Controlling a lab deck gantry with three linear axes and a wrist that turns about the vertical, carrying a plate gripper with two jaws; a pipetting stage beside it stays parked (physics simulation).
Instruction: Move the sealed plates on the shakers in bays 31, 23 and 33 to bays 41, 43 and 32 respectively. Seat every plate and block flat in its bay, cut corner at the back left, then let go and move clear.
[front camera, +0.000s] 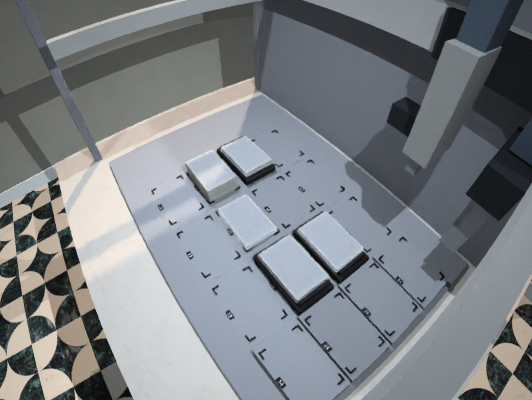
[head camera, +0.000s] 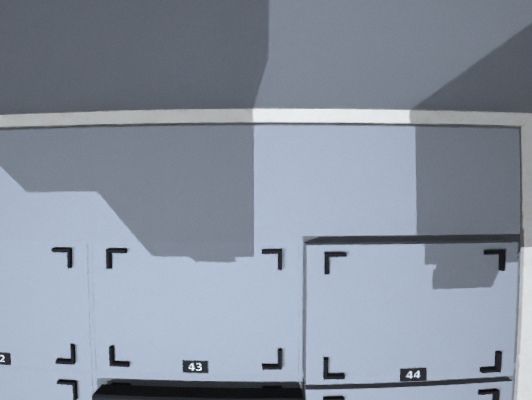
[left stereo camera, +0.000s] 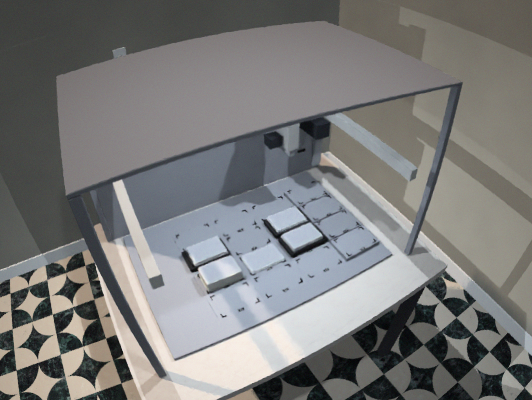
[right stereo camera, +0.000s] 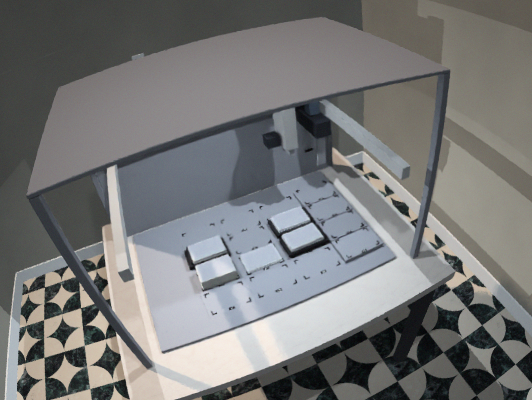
Observation:
In view: the gripper (front camera: 459, 230), a tall white block (front camera: 213, 177), a bay 32 (front camera: 288, 206), a bay 43 (head camera: 226, 303) and a back wall (head camera: 63, 63).
The tall white block also shows in the left stereo camera view (left stereo camera: 225, 271) and in the right stereo camera view (right stereo camera: 220, 270). The gripper is seen too in the left stereo camera view (left stereo camera: 308, 157) and in the right stereo camera view (right stereo camera: 314, 156). The bay 32 shows as well in the left stereo camera view (left stereo camera: 243, 242) and in the right stereo camera view (right stereo camera: 258, 237). The head camera view misses the tall white block: it is out of frame.

